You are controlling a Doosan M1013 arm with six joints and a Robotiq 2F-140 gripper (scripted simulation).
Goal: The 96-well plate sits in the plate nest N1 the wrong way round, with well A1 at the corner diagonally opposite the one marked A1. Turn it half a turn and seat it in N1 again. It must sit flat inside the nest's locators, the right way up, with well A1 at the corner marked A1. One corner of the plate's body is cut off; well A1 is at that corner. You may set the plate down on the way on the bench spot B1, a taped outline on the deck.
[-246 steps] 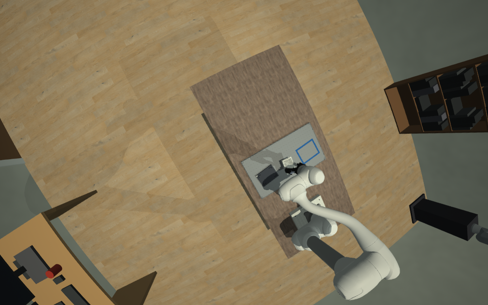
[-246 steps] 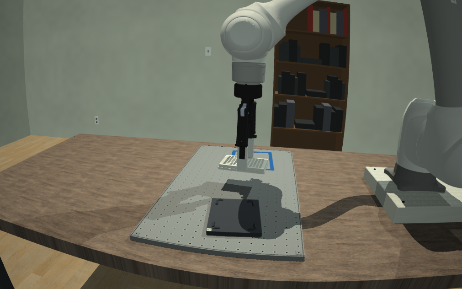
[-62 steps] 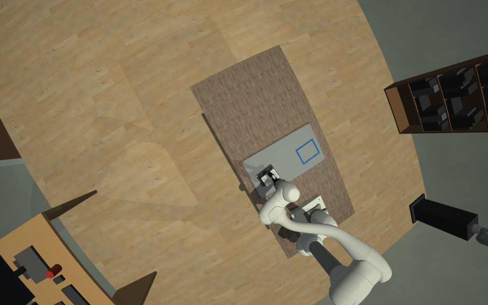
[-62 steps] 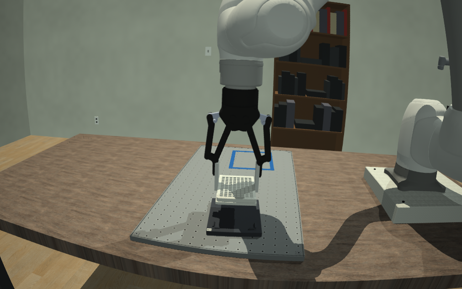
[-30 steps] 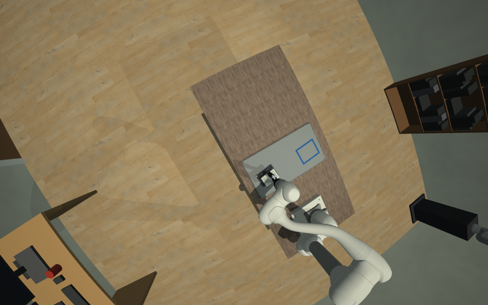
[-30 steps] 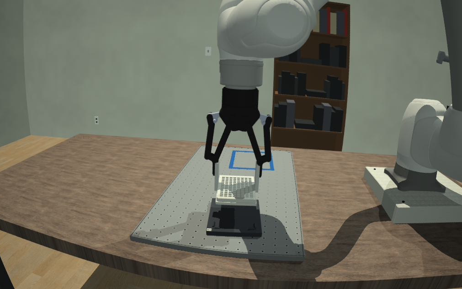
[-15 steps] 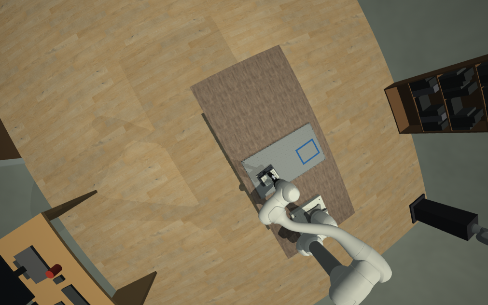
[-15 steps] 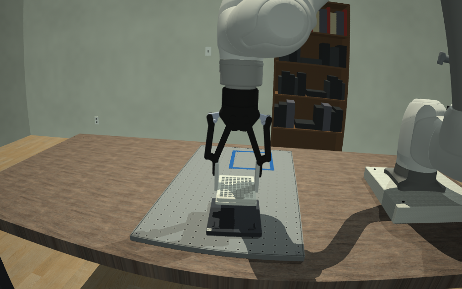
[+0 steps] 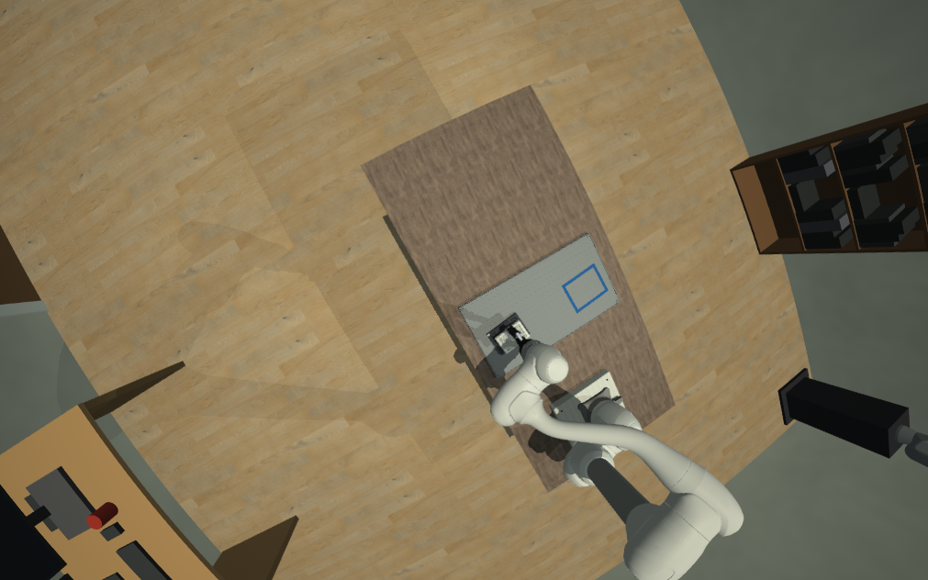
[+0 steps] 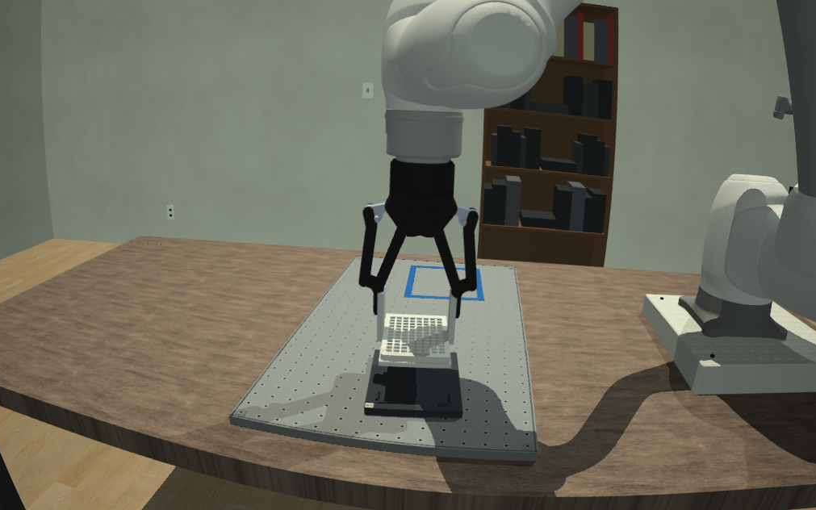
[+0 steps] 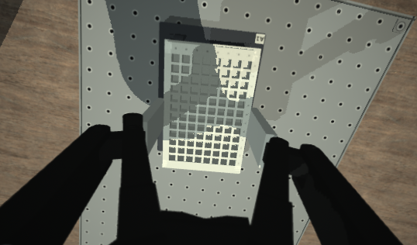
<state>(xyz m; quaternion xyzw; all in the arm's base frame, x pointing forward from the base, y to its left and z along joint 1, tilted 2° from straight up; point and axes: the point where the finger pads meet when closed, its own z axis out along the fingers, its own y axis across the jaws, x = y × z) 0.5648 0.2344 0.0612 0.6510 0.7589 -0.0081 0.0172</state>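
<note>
Now: hand 9 cm above the dark plate nest N1. Round my hand: A1 label (4 cm ahead, 9 cm to the left, 8 cm below); then white 96-well plate (2 cm below).
</note>
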